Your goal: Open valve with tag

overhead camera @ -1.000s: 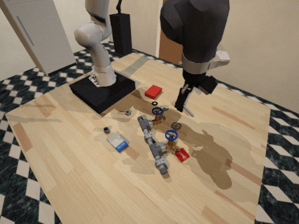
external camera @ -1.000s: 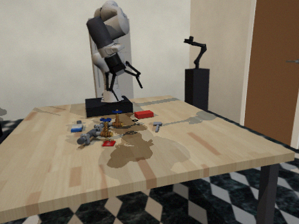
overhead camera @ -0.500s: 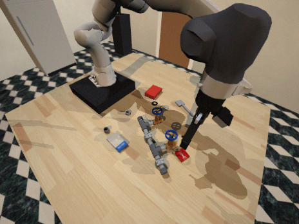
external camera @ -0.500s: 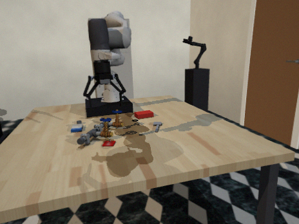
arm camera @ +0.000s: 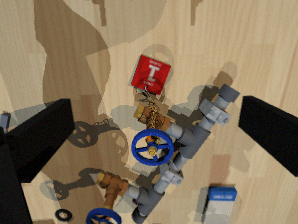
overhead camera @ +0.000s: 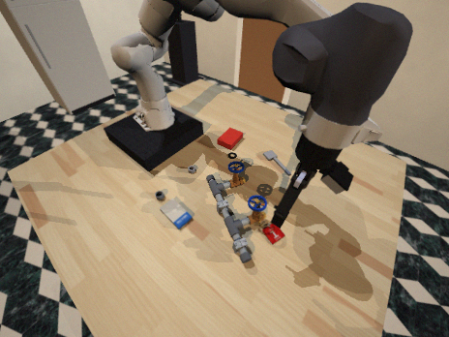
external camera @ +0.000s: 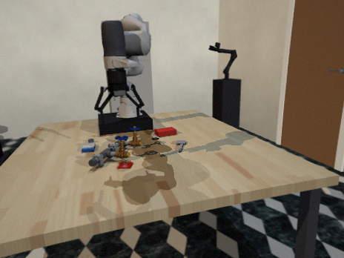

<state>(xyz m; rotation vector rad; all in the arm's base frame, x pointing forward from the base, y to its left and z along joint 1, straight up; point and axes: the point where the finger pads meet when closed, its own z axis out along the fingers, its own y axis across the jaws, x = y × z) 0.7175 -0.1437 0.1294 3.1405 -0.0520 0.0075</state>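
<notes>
Now: hand 1 cm past the red tag and 20 cm above it. The rest, counted from my hand: red block: 40 cm behind, 31 cm to the left, 19 cm below; grey tool: 15 cm behind, 32 cm to the left, 20 cm below; blue card: 32 cm behind, 15 cm to the right, 19 cm below.
</notes>
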